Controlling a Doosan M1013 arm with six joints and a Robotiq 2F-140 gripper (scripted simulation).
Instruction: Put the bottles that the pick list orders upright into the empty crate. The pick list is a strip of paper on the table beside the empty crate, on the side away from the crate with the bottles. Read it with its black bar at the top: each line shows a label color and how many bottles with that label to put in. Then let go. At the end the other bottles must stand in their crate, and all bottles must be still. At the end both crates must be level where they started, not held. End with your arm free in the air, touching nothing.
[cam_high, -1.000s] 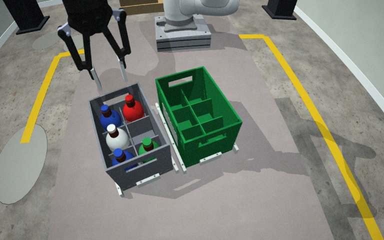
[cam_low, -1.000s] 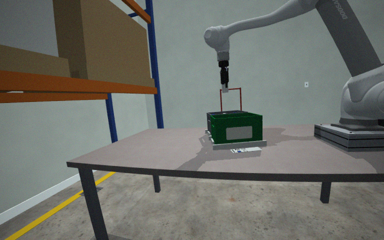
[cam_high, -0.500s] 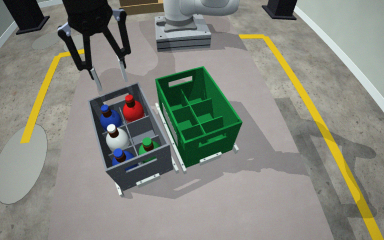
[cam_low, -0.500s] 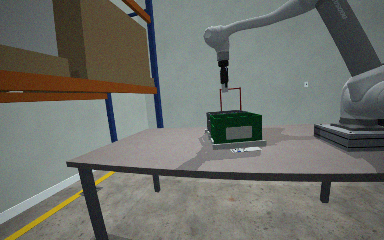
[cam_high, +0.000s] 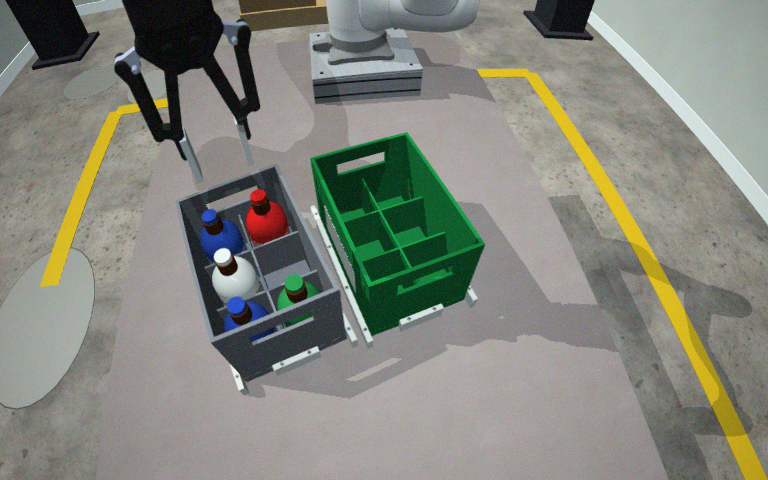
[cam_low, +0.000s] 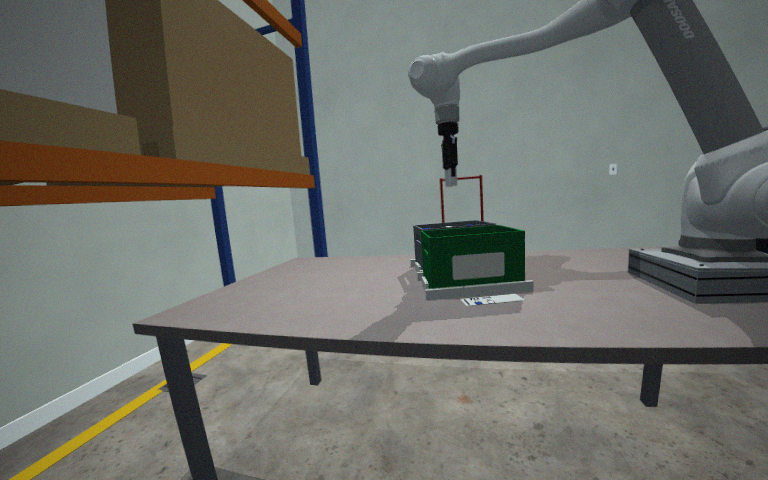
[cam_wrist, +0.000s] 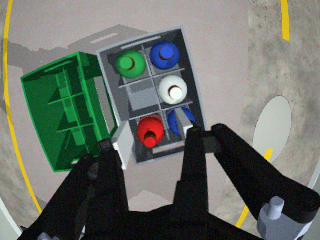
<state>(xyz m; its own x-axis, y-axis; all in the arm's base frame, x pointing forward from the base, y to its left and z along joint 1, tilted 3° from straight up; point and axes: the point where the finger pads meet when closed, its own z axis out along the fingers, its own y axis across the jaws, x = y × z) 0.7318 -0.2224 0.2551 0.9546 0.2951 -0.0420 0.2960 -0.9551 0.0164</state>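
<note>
Right now the red-label bottle is 26 cm below my hand and 10 cm behind it. From my hand the other things lie so: grey crate: 27 cm below, 1 cm to the right; then green bottle: 26 cm below, 8 cm ahead, 6 cm to the left; then white-label bottle: 26 cm below, 5 cm to the right, 2 cm ahead.
</note>
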